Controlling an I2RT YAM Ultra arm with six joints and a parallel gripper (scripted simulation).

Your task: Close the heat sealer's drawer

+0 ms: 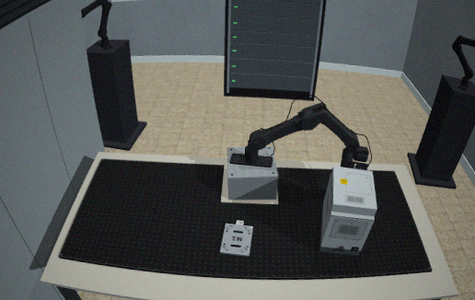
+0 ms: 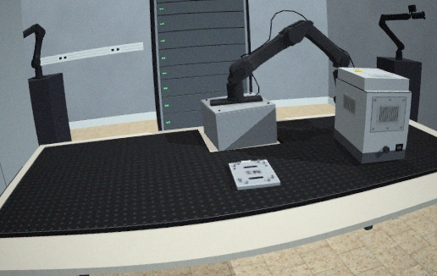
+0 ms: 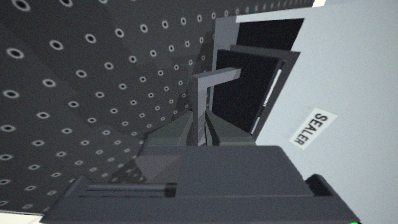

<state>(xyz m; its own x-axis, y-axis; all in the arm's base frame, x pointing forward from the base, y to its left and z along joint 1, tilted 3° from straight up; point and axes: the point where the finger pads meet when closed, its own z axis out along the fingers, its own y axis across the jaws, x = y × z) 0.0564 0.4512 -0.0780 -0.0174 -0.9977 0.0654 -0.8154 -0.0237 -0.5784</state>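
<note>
Right now my hand is 11 cm short of the dark drawer and 1 cm above it.
</note>
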